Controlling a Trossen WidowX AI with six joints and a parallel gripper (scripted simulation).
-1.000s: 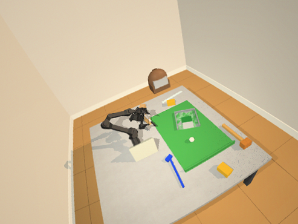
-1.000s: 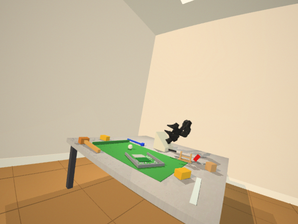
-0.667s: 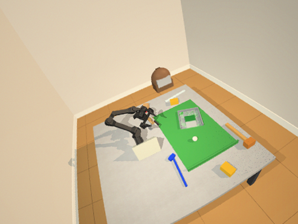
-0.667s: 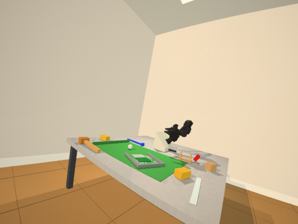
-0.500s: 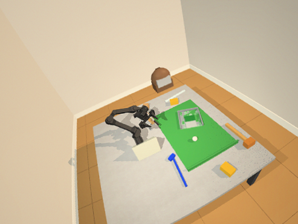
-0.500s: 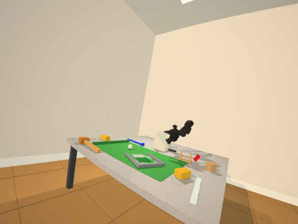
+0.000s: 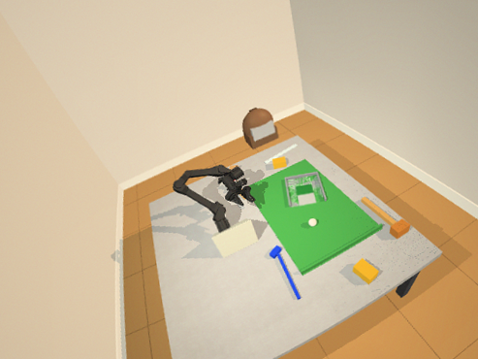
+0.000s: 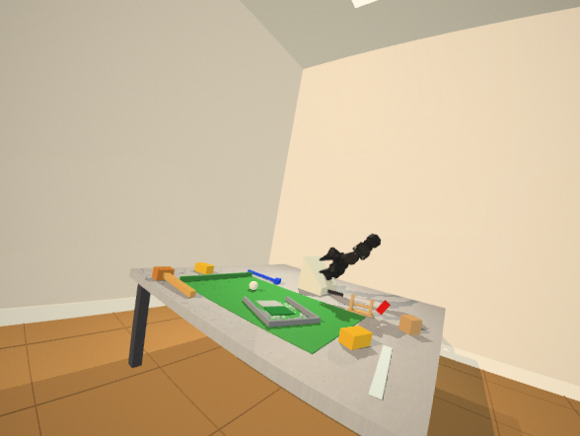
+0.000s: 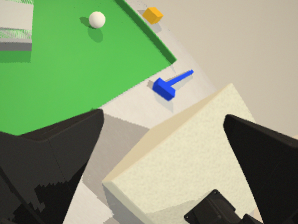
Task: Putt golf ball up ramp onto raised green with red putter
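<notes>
The wooden rack lies 40 mm ahead of my gripper tip, 270 mm to the left of it and 130 mm below it. Round my gripper tip: blue putter 10 mm behind, 360 mm to the right, 150 mm below; white golf ball 250 mm ahead, 210 mm to the right, 140 mm below; green mat 300 mm ahead, 70 mm to the right, 160 mm below.
</notes>
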